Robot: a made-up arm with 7 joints.
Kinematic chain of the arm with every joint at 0, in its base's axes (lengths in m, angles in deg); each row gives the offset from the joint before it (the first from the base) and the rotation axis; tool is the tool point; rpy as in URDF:
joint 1: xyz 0.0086 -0.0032 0.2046 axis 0 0.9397 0.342
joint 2: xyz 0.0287 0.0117 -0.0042 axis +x
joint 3: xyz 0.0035 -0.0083 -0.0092 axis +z
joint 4: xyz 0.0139 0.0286 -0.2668 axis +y
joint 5: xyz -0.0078 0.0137 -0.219 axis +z
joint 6: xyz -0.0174 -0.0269 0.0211 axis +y
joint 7: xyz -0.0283 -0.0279 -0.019 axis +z
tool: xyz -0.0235 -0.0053 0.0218 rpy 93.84 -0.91 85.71
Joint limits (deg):
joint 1: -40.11..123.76
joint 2: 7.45..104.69
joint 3: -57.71..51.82
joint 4: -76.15..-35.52
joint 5: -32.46..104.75
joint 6: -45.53..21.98
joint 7: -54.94..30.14
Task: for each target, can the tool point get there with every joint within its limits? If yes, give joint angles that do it. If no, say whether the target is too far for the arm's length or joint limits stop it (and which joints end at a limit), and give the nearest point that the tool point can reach.
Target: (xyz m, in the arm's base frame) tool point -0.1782 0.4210 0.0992
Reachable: yes | joints 65.34 66.07 38.21 -53.21 14.38 9.18 -33.13
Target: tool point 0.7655 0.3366 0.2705
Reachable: no: too far | nearest point 0.4331 0.2553 0.1784 | short by 0.354 m
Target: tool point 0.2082 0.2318 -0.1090
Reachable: yes | joints -0.27 28.10 30.87 -55.93 65.97 6.93 -46.36
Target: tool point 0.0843 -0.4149 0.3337
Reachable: no: joint limits stop it (at a limit: joint 1, joint 2, joint 3, joint 4, joint 5, joint 7) | nearest point 0.2746 -0.2257 0.0681 | short by 0.378 m
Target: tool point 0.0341 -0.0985 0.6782
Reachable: no: joint limits stop it (at a limit: joint 1, joint 2, joint 4, joint 5, joint 6, joint 7) | nearest point 0.0530 0.1812 0.5306 | short by 0.317 m
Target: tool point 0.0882 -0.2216 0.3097
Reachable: no: joint limits stop it (at a limit: joint 1, joint 2, joint 4, joint 5, joint 6, joint 7) | nearest point 0.2628 -0.1814 0.0761 | short by 0.294 m
